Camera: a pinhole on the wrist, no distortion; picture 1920 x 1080 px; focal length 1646.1 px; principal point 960.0 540.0 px. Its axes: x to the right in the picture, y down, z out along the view. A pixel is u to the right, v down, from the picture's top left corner.
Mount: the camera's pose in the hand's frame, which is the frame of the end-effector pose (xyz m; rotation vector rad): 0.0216 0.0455 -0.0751 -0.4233 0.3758 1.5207
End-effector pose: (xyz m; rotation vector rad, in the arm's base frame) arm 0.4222 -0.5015 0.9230 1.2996 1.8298 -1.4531
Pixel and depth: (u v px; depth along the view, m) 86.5 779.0 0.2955
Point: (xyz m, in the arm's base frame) 0.4338 -0.7521 0.8371
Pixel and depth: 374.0 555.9 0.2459
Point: 0.4606 -0.6658 0.8100
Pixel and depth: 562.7 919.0 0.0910
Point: 0.4824 -0.5160 0.8856
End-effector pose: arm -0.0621 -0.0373 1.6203 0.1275 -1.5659 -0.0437
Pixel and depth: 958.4 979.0 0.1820
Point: -0.1514 0.0953 1.6035
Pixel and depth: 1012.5 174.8 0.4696
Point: -0.4067 0.2182 1.7648
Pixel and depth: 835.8 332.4 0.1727
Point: -0.1506 0.0717 1.6716
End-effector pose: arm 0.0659 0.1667 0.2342 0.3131 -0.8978 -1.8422
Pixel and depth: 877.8 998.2 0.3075
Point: 0.1085 0.2793 0.4857
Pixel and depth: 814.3 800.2 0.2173
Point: 0.0955 0.2093 0.4102
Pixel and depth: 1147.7 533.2 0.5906
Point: 0.0939 0.2561 0.7923
